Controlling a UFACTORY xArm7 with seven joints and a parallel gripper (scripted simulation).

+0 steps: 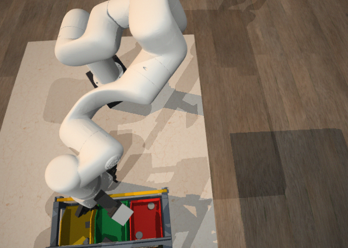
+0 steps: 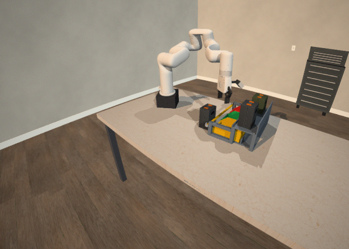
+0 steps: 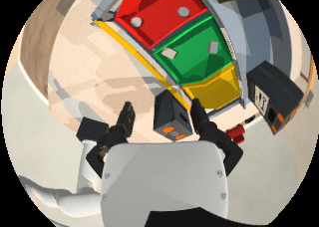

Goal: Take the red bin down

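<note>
Now: hand 10 cm above the thin yellow bar. The rest, counted from my hand: yellow bin 12 cm to the right, 12 cm below, 9 cm ahead; green bin 12 cm below, 10 cm ahead, 1 cm to the right; red open bin 12 cm below, 12 cm ahead, 10 cm to the left.
</note>
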